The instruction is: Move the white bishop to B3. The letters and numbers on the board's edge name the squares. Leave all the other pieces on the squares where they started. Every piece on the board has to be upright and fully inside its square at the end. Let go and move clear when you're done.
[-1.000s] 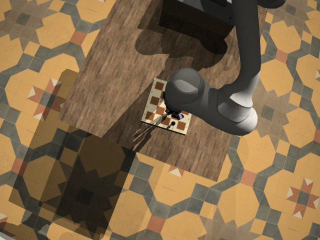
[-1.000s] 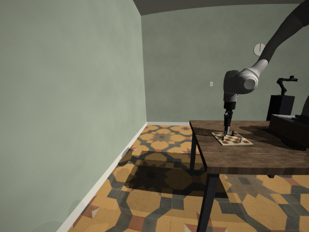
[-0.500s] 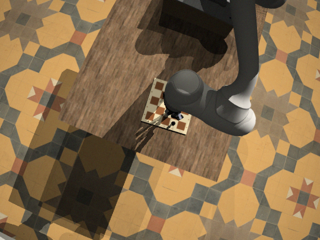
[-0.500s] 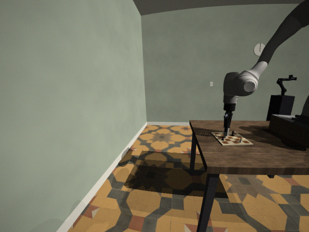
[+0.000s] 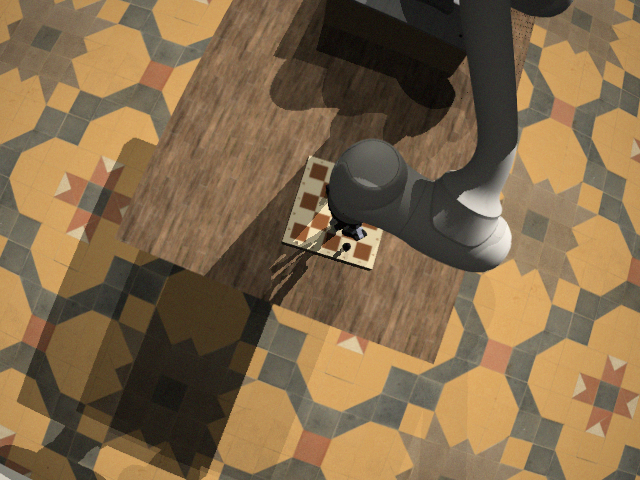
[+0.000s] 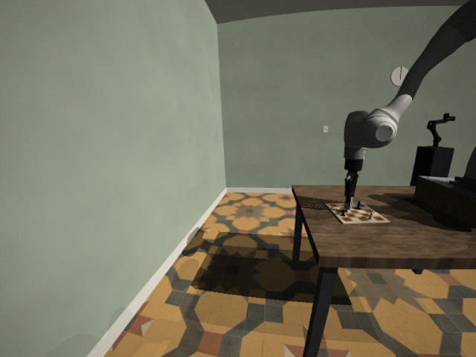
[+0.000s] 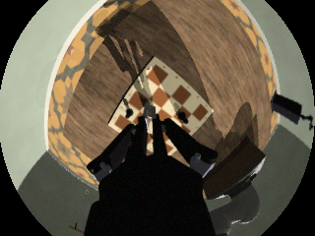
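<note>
My hand is 3 cm above the white bishop. From my hand the other things lie so: chessboard: 4 cm behind, 5 cm below; then black piece: 4 cm ahead, 4 cm to the left, 4 cm below.
</note>
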